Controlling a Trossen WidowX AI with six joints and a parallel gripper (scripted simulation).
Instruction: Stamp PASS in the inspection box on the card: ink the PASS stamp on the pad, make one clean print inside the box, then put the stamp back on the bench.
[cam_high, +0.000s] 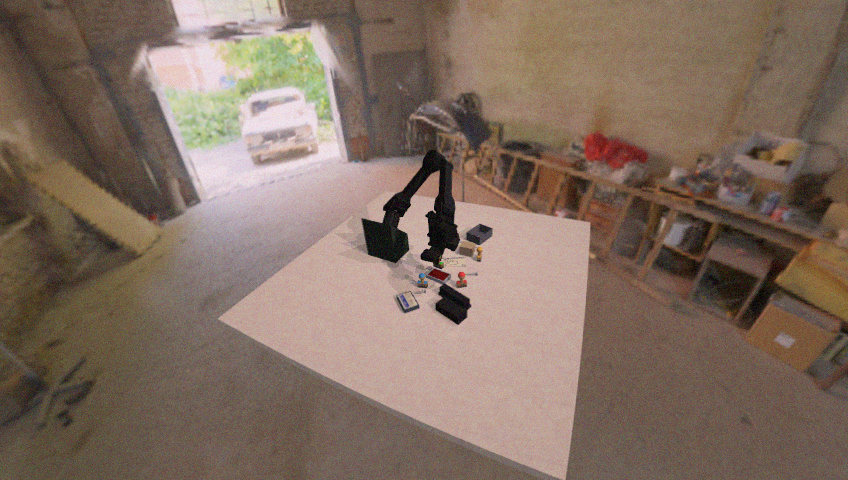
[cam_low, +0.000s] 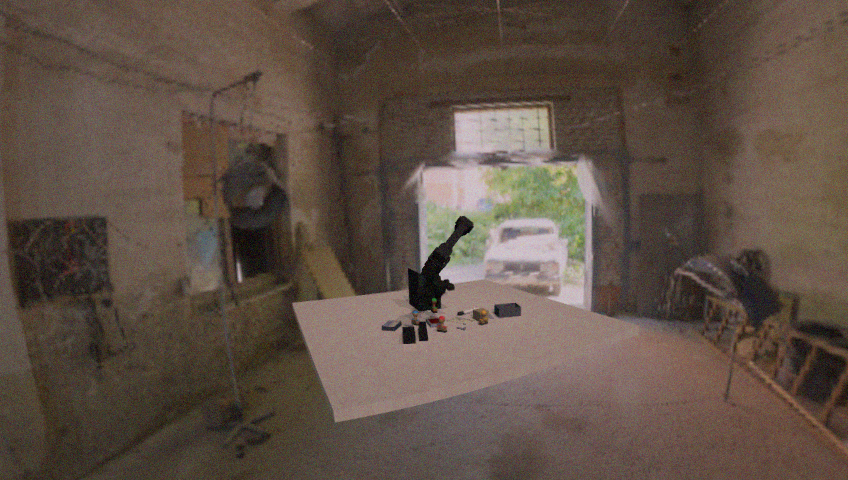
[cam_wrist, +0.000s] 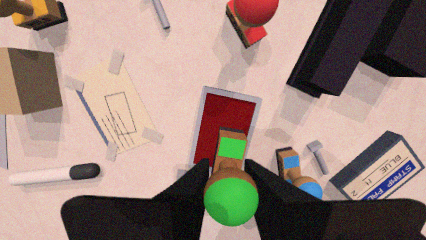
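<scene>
The red ink pad lies 80 mm below my gripper tip. Also, from my gripper tip: red-knobbed stamp (110 mm ahead, 60 mm below); green-knobbed stamp (right at my gripper tip); blue-knobbed stamp (30 mm behind, 80 mm to the right, 60 mm below).
</scene>
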